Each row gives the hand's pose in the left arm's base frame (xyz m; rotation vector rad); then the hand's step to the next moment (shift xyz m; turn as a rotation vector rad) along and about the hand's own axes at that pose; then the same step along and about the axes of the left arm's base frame.
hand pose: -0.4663 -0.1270 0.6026 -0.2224 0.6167 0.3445
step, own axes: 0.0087 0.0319 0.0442 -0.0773 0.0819 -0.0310
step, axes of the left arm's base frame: 0.0177 0.0449 0.0267 -0.1062 0.0467 0.0133
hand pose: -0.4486 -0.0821 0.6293 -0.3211 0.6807 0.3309
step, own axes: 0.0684 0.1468 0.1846 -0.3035 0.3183 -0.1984
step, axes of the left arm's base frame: 0.0941 0.2176 0.0639 -0.4585 0.1503 -0.0032
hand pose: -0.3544 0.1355 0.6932 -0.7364 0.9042 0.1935
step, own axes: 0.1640 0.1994 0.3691 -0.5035 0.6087 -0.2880
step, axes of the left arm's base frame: 0.2504 0.3658 -0.0799 -0.7701 0.3362 -0.0292
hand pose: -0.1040 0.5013 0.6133 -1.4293 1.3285 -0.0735
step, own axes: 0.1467 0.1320 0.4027 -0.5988 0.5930 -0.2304
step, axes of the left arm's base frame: 0.2370 0.1886 -0.3307 -0.7560 0.4376 0.0172
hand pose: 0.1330 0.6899 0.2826 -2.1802 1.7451 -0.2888
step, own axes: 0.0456 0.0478 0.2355 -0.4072 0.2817 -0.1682
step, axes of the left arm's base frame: 0.0517 -0.0229 -0.2380 -0.4082 0.3196 0.0684
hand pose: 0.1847 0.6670 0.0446 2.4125 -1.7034 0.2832
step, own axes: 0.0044 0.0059 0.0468 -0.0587 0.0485 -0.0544
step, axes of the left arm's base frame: -0.0016 -0.0177 -0.0439 -0.0679 0.0510 0.0393
